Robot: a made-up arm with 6 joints. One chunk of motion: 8 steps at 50 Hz.
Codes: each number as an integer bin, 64 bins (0 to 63) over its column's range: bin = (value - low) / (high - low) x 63, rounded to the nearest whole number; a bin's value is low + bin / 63 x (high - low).
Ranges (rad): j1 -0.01..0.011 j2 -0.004..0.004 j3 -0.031..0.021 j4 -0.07..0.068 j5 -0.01..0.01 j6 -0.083..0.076
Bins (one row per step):
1: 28 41 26 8 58 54
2: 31 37 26 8 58 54
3: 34 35 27 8 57 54
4: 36 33 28 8 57 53
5: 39 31 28 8 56 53
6: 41 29 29 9 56 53
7: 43 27 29 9 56 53
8: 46 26 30 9 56 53
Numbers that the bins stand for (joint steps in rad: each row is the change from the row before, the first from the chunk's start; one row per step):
1: -0.00067 0.00121 -0.00954 -0.05248 0.00841 0.05329
2: 0.00033 0.00070 -0.00954 -0.05248 0.00841 0.05329
3: 0.00133 0.00044 -0.00871 -0.05248 0.00810 0.05329
4: 0.00200 0.00019 -0.00789 -0.05248 0.00810 0.05076
5: 0.00300 -0.00006 -0.00789 -0.05248 0.00778 0.05076
6: 0.00367 -0.00032 -0.00706 -0.05029 0.00778 0.05076
7: 0.00433 -0.00057 -0.00706 -0.05029 0.00778 0.05076
8: 0.00533 -0.00070 -0.00624 -0.05029 0.00778 0.05076

